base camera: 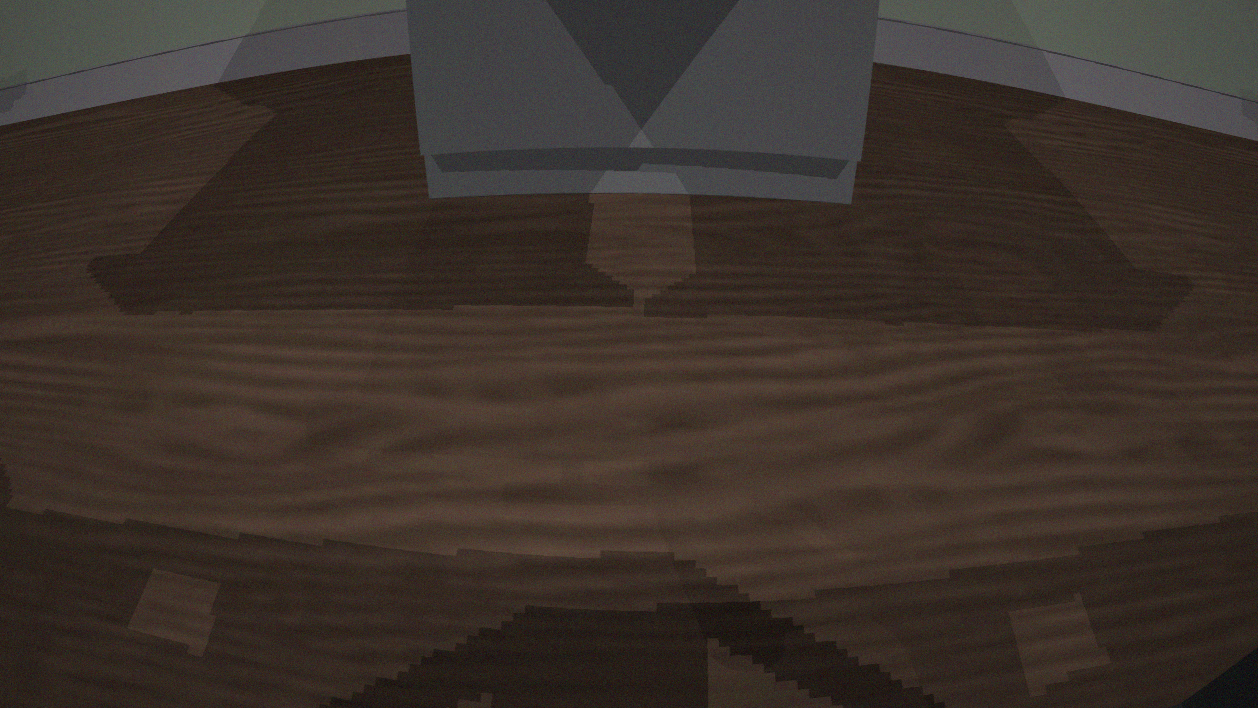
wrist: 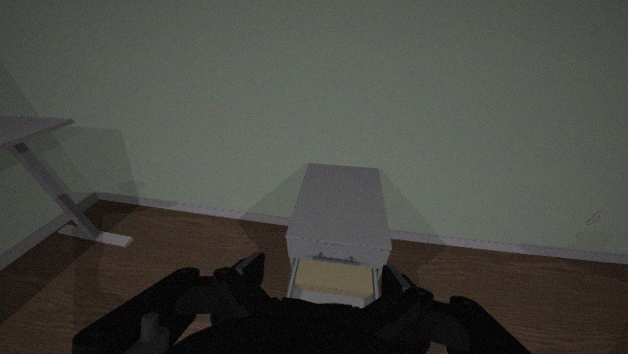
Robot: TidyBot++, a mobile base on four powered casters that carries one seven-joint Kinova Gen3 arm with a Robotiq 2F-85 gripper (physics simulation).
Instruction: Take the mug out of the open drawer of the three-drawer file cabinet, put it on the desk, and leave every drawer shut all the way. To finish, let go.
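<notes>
The grey file cabinet (base camera: 528, 88) (wrist: 345, 205) stands against the wall; its lower front shows at the top of the base camera view. In the wrist view the open drawer (wrist: 332, 277) sticks out below the top drawer front, with its tan inside back part showing. The near part of the drawer is hidden behind my gripper. The mug does not show in either view. My gripper (wrist: 321, 272) is open and empty, its fingers to either side of the drawer in the wrist view. The desk (wrist: 35, 127) shows at the left edge of the wrist view.
The desk leg (wrist: 50, 187) stands on a pale foot (wrist: 100, 236) on the wooden floor (base camera: 616, 422) (wrist: 170, 250), left of the cabinet. A green wall (wrist: 320, 90) with a pale baseboard (base camera: 1056, 79) (wrist: 220, 212) runs behind. Dark shadows lie across the floor.
</notes>
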